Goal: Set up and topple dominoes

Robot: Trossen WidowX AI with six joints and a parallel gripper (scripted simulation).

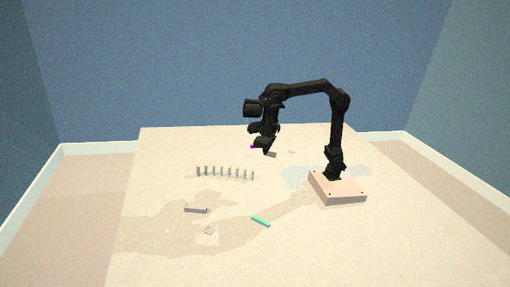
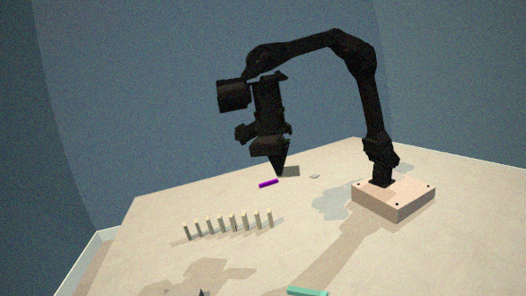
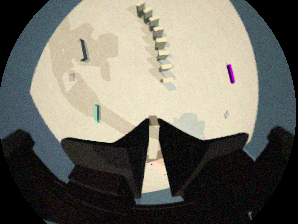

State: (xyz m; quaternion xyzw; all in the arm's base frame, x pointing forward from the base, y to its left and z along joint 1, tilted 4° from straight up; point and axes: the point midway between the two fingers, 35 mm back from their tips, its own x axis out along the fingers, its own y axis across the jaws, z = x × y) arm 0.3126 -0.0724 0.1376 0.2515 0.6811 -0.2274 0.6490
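The grey block is 29 cm ahead of my gripper tip, 6 cm to the left of it and 16 cm below it. From my gripper tip the other things lie so: purple bar (12 cm behind, 33 cm to the right, 16 cm below); teal bar (9 cm ahead, 19 cm to the left, 16 cm below).
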